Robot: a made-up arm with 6 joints. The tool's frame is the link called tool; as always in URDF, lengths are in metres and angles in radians. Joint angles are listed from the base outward. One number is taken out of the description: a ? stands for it. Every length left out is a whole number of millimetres.
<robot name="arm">
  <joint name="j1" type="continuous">
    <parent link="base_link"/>
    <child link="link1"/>
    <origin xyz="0 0 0.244" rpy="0 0 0"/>
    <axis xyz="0 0 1"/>
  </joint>
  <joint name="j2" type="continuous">
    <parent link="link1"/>
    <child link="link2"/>
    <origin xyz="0 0.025 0" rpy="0 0 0"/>
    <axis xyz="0 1 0"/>
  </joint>
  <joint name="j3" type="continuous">
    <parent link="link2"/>
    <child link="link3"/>
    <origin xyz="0 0 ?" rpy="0 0 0"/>
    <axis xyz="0 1 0"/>
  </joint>
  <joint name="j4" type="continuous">
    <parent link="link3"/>
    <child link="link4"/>
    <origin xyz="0 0 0.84" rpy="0 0 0"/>
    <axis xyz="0 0 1"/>
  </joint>
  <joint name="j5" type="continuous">
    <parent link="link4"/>
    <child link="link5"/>
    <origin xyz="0 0 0" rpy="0 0 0"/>
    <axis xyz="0 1 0"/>
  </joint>
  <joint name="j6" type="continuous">
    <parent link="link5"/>
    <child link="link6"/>
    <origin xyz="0 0 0.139" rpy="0 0 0"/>
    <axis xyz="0 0 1"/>
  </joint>
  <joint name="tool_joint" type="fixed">
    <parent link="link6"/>
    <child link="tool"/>
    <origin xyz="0 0 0" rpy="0 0 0"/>
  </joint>
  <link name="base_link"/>
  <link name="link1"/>
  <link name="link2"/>
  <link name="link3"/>
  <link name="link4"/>
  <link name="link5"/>
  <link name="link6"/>
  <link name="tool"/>
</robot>
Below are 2 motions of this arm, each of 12 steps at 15 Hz.
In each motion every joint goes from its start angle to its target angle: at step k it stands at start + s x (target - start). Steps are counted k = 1, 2, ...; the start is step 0. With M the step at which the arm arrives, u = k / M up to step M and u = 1 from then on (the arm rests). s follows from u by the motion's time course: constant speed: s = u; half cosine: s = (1 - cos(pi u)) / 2; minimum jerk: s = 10 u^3 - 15 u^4 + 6 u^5.
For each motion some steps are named. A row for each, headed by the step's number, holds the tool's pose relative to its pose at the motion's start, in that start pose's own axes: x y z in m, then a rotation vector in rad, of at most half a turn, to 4 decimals.
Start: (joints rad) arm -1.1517 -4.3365 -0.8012 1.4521 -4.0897 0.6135
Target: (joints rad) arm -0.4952 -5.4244 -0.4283 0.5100 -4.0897 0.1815
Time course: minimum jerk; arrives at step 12
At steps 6, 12:
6: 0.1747 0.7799 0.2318 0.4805 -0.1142 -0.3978
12: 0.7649 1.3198 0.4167 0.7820 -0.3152 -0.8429

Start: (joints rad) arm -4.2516 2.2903 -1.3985 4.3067 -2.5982 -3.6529
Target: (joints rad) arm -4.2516 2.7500 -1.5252 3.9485 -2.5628 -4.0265
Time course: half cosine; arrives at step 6
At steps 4, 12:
4: 0.1918 -0.1019 0.3305 -0.0945 0.0563 0.0604
12: 0.2568 -0.1076 0.4425 -0.1317 0.0837 0.0759

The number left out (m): 0.908
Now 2 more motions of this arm.
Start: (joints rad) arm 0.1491 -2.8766 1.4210 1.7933 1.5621 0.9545
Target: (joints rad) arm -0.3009 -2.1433 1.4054 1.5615 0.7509 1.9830
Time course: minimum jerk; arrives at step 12
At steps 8, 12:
8: -0.8445 -0.2626 0.2771 -0.2634 -0.5937 1.2538
12: -1.0303 -0.4345 0.3236 -0.3863 -0.8042 1.4802

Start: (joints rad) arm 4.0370 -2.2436 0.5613 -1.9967 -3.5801 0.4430
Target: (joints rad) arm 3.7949 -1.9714 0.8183 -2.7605 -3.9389 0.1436
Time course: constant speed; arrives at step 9
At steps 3, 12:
3: 0.1782 0.0407 -0.1151 0.0916 -0.3415 0.0714
12: 0.6012 0.0805 -0.2752 0.3327 -1.0323 0.2654

